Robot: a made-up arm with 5 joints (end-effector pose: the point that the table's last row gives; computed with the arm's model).
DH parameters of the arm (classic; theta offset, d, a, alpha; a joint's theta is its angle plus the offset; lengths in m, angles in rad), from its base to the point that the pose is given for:
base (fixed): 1.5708 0.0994 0 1.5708
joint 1: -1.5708 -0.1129 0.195 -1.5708
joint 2: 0 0.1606 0.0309 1.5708
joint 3: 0 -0.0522 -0.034 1.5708
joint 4: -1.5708 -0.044 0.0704 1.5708
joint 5: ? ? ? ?
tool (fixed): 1.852 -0.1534 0 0
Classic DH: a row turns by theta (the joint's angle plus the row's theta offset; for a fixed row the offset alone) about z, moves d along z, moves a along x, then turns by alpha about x.
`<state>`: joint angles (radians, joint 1 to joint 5).
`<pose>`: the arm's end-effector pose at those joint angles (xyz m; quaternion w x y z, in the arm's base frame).
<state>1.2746 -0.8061 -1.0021 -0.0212 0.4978</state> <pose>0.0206 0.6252 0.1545 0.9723 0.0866 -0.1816 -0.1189</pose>
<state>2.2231 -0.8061 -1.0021 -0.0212 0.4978</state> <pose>0.0206 0.3196 0.6395 0.8254 0.5211 -0.1073 -0.1888</pose>
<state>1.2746 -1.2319 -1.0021 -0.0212 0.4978</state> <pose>0.1684 0.5394 0.1807 0.9151 0.0553 -0.2550 -0.3074</pose>
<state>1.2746 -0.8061 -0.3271 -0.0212 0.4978</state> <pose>-0.0658 0.6019 0.3622 0.8644 0.3445 -0.3603 -0.0662</pose>
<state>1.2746 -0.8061 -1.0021 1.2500 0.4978</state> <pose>0.1945 0.4629 0.1843 0.7122 -0.2679 -0.6196 -0.1924</pose>
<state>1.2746 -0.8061 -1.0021 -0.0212 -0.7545</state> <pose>0.1536 0.3209 0.1672 0.7181 0.1766 -0.0964 -0.6662</pose>
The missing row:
joint 5: 1.2896 0 -0.2836 0
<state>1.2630 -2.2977 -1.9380 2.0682 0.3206</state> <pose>0.0673 -0.0988 0.2108 0.2739 -0.8929 -0.1780 -0.3100</pose>
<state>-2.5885 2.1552 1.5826 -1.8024 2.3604</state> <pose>-0.1500 0.1761 0.2274 0.8330 0.2268 -0.4035 0.3032</pose>
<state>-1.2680 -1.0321 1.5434 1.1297 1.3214</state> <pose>-0.2644 -0.0093 -0.4084 0.3272 -0.0397 -0.6400 0.6941</pose>
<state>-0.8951 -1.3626 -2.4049 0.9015 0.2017</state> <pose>0.0685 -0.2438 0.0933 0.2487 0.9194 0.2951 0.0766</pose>
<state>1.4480 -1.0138 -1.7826 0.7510 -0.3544</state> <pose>0.2028 0.2549 0.1610 0.7271 -0.2562 -0.3466 -0.5343</pose>
